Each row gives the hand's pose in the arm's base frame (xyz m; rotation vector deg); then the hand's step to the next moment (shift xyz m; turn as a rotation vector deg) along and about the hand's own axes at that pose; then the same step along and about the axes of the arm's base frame.
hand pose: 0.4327 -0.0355 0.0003 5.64 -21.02 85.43
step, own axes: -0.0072 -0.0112 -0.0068 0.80 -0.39 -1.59
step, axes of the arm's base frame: 0.0120 -0.0059 -0.0068 0.70 1.19 -1.20
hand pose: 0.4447 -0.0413 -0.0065 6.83 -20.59 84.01
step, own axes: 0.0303 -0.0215 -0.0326 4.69 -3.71 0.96
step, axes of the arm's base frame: 0.0284 0.0360 -0.0183 3.79 3.76 2.86
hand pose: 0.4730 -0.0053 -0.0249 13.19 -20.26 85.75
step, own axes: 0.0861 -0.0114 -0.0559 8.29 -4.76 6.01
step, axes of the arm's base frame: 0.0194 0.0996 -0.0194 4.52 5.20 8.94
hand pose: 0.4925 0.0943 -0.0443 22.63 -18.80 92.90
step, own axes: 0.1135 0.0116 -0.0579 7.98 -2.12 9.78
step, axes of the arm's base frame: -0.0228 0.1259 -0.0016 2.14 3.04 12.25
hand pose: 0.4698 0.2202 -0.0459 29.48 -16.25 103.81
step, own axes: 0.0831 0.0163 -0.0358 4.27 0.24 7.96
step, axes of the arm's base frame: -0.0419 0.0813 0.0099 0.38 0.01 9.03
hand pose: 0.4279 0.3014 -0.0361 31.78 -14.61 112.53
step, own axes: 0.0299 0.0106 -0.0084 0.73 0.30 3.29
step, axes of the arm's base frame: -0.0225 0.0225 0.0079 0.35 -0.91 3.24
